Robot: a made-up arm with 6 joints. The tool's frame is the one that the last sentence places.
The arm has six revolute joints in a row. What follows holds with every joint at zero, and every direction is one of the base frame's. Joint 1 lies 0.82 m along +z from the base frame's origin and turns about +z. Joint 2 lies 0.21 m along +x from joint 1 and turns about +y. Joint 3 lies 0.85 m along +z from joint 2 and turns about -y. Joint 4 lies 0.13 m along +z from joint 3 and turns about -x. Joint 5 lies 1.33 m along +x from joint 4 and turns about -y. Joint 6 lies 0.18 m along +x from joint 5 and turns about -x. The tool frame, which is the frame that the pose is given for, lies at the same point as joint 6; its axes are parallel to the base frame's.
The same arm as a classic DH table. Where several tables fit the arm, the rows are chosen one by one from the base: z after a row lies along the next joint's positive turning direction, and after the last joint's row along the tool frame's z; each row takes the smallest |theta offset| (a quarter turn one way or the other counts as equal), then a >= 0, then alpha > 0; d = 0 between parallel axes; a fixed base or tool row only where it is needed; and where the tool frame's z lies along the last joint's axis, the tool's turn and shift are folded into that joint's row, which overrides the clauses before.
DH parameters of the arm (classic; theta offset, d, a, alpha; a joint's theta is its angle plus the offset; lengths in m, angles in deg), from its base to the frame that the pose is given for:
joint 1: 0.00 0.8200 0.2100 -90.00
joint 2: -90.00 0.0000 0.8500 180.00
joint 3: 0.00 0.0000 0.1300 -90.00
joint 4: 0.00 -1.3300 0.0000 90.00
joint 5: 0.00 0.0000 0.0000 -90.00
joint 6: 90.00 -0.1800 0.0000 90.00
tool (fixed): -90.00 0.0000 0.0000 0.00

